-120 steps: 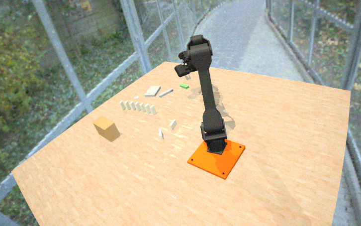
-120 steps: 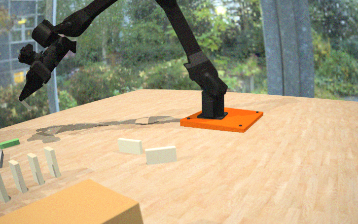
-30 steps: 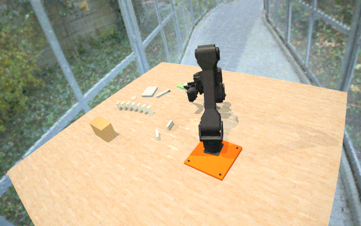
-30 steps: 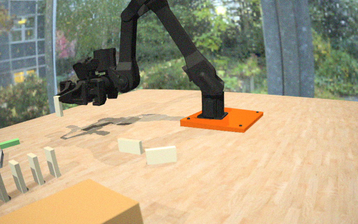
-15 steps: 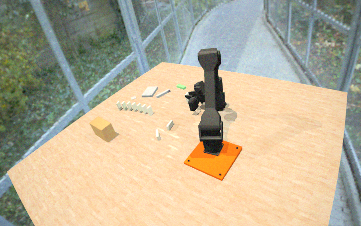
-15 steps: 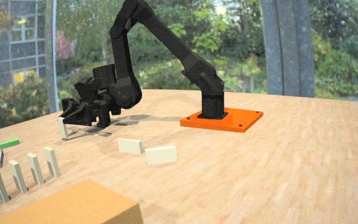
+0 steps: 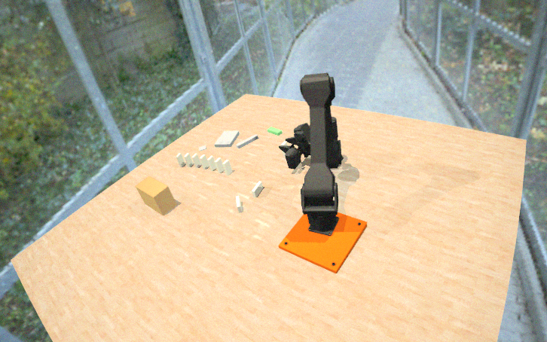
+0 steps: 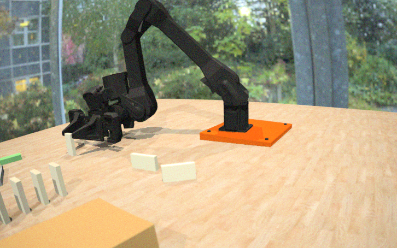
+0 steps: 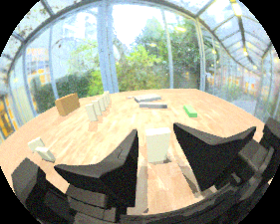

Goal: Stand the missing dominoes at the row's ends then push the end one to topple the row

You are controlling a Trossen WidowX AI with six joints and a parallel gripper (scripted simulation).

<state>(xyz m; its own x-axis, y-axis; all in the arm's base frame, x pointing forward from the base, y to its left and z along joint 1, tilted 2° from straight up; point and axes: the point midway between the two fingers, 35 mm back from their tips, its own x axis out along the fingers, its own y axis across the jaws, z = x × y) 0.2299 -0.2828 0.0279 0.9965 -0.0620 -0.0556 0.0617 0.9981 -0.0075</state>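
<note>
Right now the green block is 14 cm to the right of my gripper tip, 11 cm ahead of it and 4 cm below it. Also, from my gripper tip: grey bar: 19 cm ahead, 4 cm to the right, 4 cm below; tan box: 37 cm to the left, 29 cm ahead, 1 cm below; flat pale plate: 29 cm ahead, 4 cm to the right, 4 cm below.
</note>
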